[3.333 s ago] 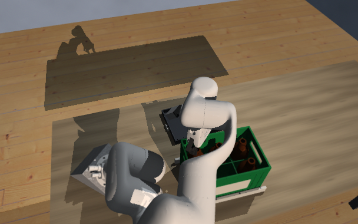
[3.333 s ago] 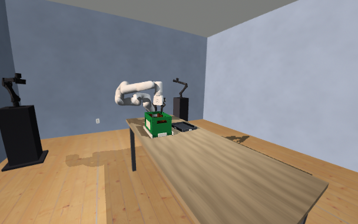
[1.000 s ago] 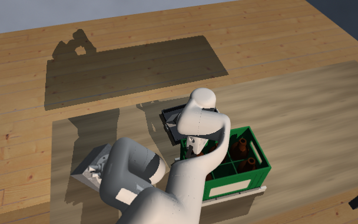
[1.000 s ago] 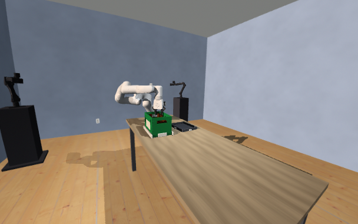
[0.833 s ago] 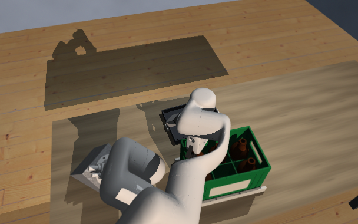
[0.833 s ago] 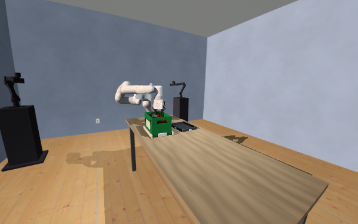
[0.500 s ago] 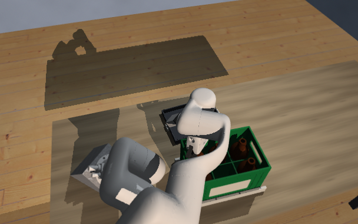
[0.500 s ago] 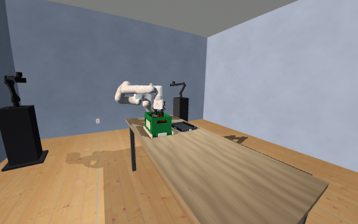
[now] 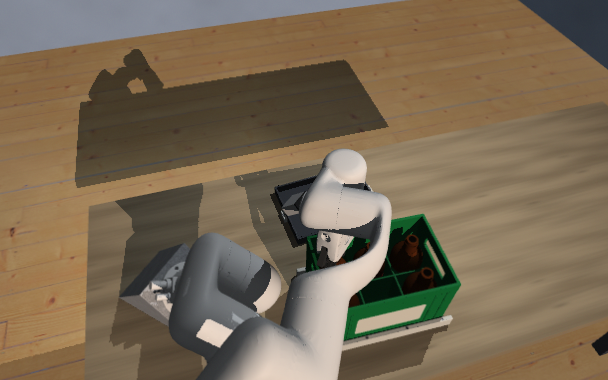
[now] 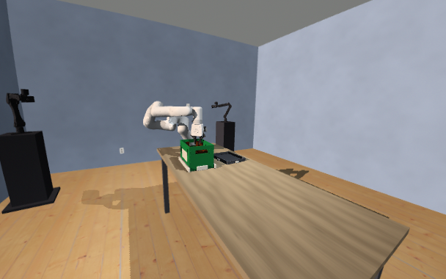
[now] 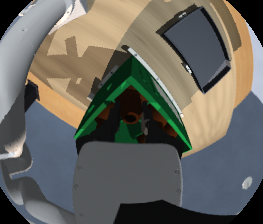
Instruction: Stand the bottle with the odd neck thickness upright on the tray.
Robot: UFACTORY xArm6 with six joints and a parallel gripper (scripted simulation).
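Right now my hand is 8 cm short of the green crate, 7 cm above it and 6 cm to the left of it. Also, from my hand: dark tray: 24 cm to the left, 15 cm below, 11 cm ahead.
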